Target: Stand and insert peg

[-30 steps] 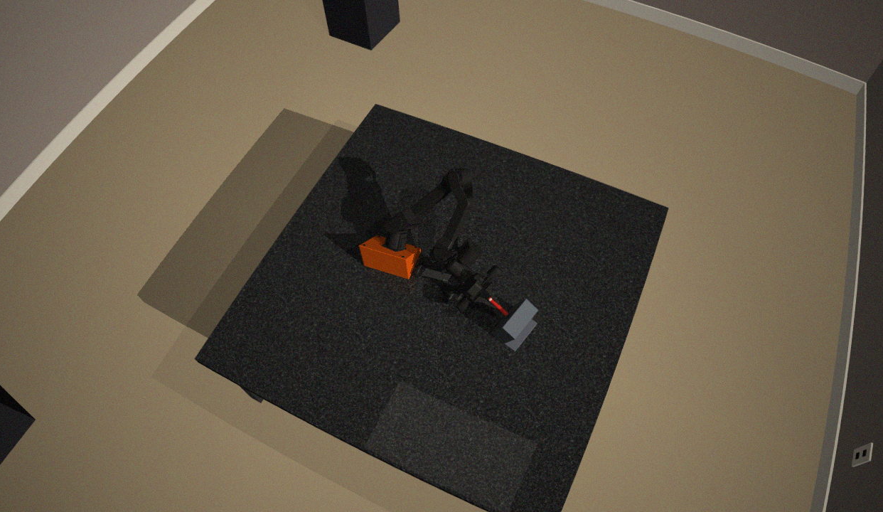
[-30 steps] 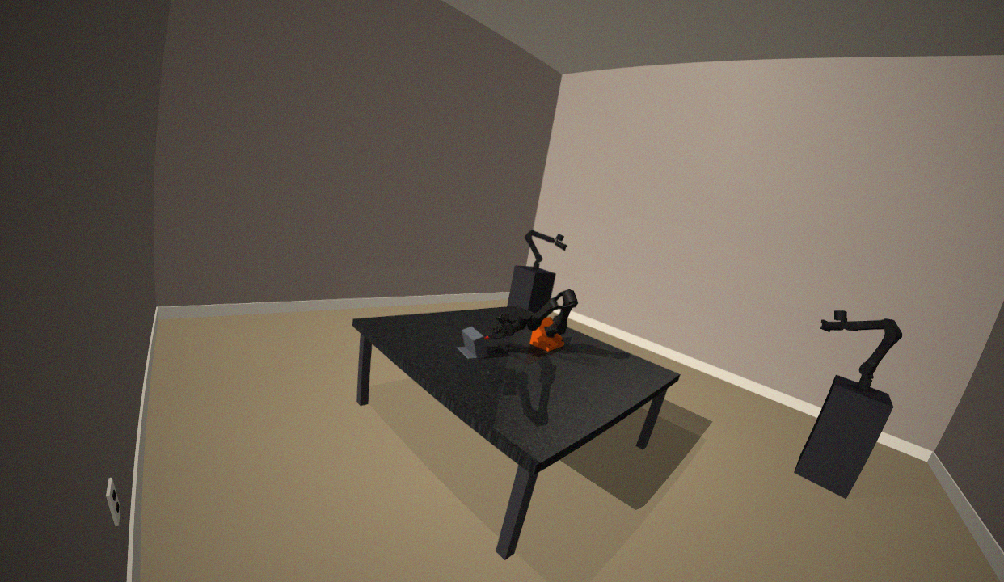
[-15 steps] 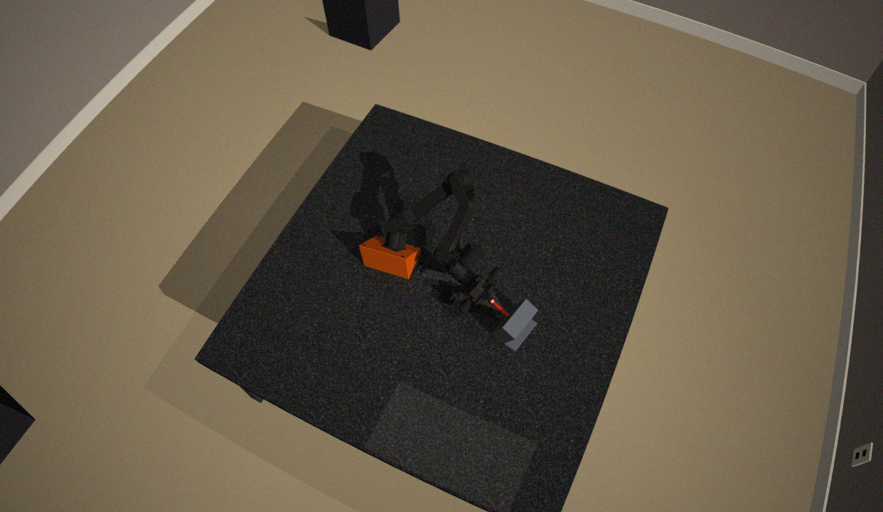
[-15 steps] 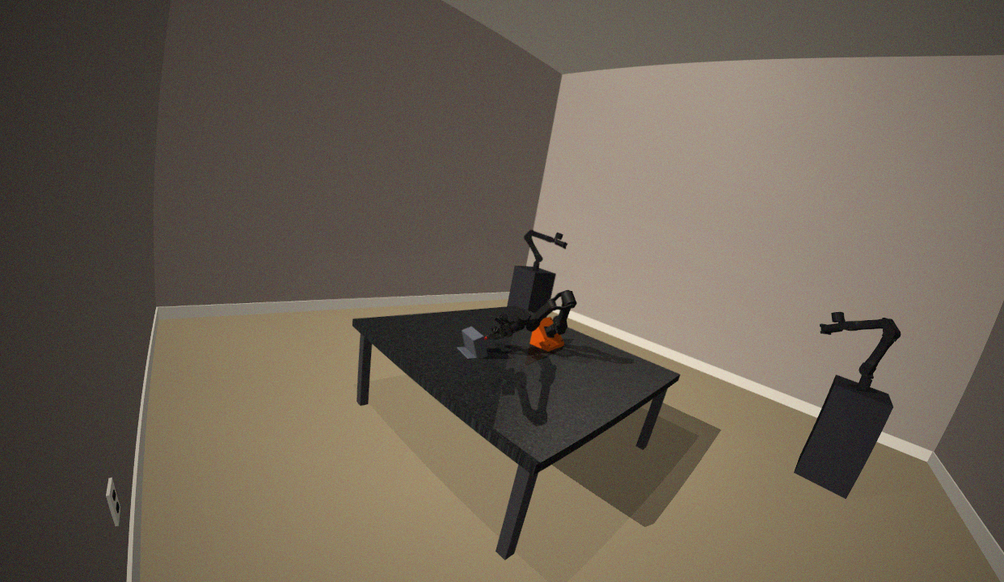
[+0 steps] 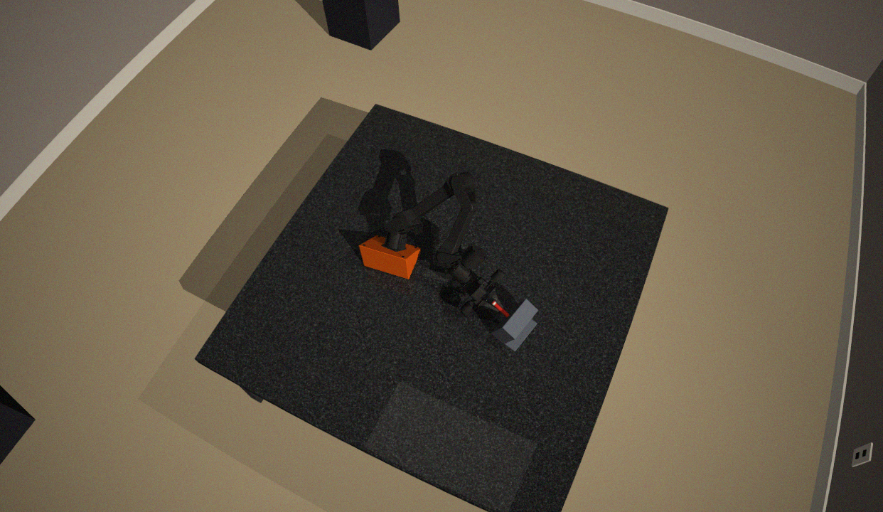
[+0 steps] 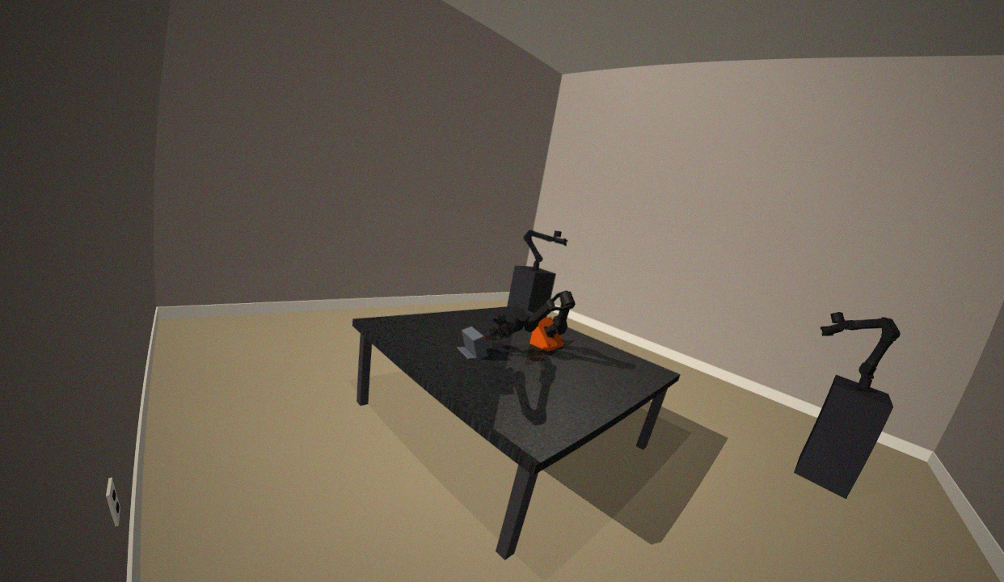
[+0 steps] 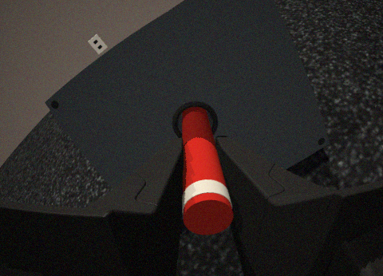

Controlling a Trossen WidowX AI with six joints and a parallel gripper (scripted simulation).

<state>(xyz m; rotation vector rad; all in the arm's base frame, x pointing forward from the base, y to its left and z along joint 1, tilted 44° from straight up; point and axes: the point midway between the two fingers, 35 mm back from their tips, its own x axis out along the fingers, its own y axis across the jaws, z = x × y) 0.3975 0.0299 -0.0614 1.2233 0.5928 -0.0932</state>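
Now: gripper tip 50 mm short of the grey sloped panel, 10 mm to the left of it and 20 mm above it. The rest, counted from my gripper tip: red peg (20 mm behind).
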